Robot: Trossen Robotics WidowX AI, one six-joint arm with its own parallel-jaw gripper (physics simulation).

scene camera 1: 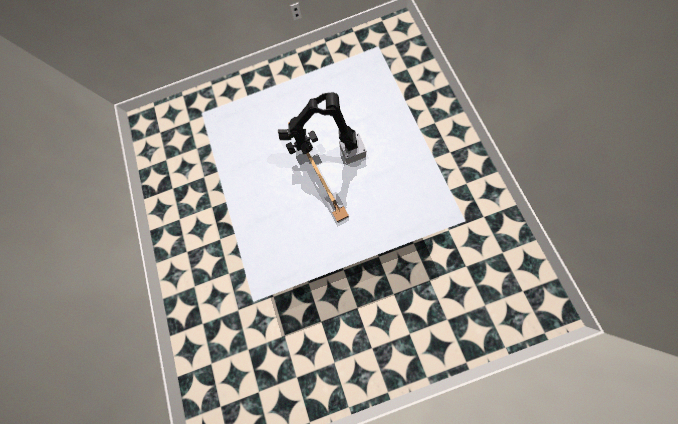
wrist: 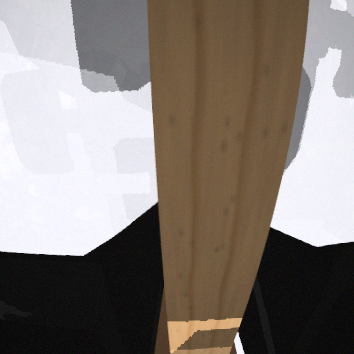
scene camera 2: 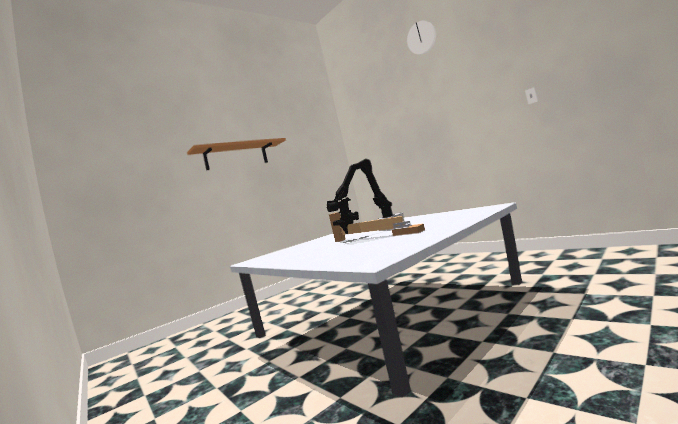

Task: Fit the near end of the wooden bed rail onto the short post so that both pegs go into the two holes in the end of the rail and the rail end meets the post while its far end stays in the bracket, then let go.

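Frame: origin at the arm's base, x ahead, y left, z up, level; metres.
Seen in the pictures: gripper, between the fingertips: (scene camera 2: 348, 234); arm's base, origin of its link: (scene camera 1: 351, 144) (scene camera 2: 388, 216).
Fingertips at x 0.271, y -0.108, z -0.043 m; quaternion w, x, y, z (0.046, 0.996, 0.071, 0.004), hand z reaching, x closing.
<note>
Offsets run from my fingertips to a thing's top centre. "spot": to the spot under its first point. Level surfaces: height alone.
The tan wooden bed rail {0.027 m back, 0.178 m left, 0.059 m up} (scene camera 1: 322, 181) (scene camera 2: 375, 224) runs from beneath the gripper to the metal bracket {0.059 m back, 0.389 m left, 0.028 m up} (scene camera 2: 401, 225) on a wooden block {0.063 m back, 0.420 m left, 0.002 m down} (scene camera 1: 340, 215) (scene camera 2: 409, 230). Its far end sits at the bracket. The short brown post {spot: 0.031 m ahead, 0.064 m right, 0.099 m up} (scene camera 2: 334, 220) stands upright at the near end; its broad face {spot: 0.008 m back, 0.051 m left, 0.059 m up} (wrist: 225, 125) fills the middle of the wrist view. My gripper (scene camera 1: 306, 151) (scene camera 2: 346, 230) points down beside the post, shut on the rail close to its near end. The fingers and post hide the pegs, the holes and the joint, so I cannot tell whether the rail end meets the post.
The white table {0.037 m down} (scene camera 1: 280, 250) (scene camera 2: 310, 260) carries everything. The arm's grey base (scene camera 1: 353, 150) stands to the right of the rail in the first scene view. A wall shelf (scene camera 2: 237, 145) hangs away from the table.
</note>
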